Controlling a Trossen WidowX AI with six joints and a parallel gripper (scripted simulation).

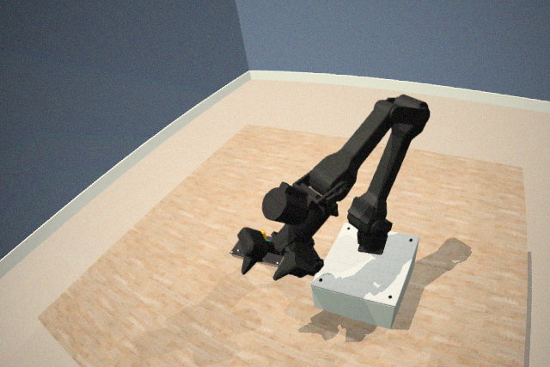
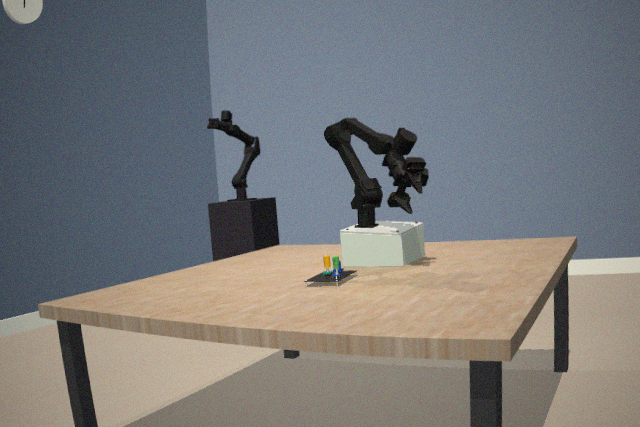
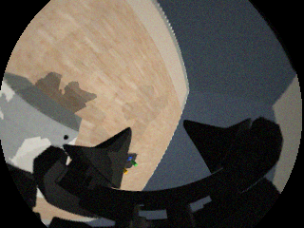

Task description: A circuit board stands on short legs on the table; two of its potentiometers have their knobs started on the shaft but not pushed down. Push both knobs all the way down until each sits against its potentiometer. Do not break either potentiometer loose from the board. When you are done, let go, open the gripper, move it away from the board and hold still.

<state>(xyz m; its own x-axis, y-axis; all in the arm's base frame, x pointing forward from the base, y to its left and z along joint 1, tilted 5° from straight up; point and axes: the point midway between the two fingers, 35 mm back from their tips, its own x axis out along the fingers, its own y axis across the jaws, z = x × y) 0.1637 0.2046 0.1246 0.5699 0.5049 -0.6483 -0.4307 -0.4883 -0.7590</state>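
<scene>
The orange knob is 140 mm ahead of my gripper tip, 230 mm to the right of it and 140 mm below it. Round my gripper tip: green knob: 180 mm ahead, 190 mm to the right, 140 mm below.
</scene>
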